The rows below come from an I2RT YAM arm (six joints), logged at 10 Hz.
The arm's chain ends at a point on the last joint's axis. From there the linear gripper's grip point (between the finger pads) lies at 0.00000 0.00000 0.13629 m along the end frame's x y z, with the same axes.
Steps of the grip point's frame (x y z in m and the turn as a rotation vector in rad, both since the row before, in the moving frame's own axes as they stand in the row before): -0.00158 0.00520 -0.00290 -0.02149 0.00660 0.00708; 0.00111 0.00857 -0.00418 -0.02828 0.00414 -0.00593; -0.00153 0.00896 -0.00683 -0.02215 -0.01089 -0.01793; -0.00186 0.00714 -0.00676 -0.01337 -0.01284 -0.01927; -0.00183 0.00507 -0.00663 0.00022 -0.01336 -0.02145
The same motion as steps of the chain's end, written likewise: -0.00247 0.00227 -0.00287 -0.02149 0.00660 0.00708; 0.00053 0.00472 -0.00412 -0.02828 0.00414 -0.00593; -0.00007 0.00593 -0.00679 -0.02215 -0.01089 -0.01793; -0.00013 0.00530 -0.00674 -0.01337 -0.01284 -0.01927; -0.00001 0.00508 -0.00662 0.00022 -0.01336 -0.02145
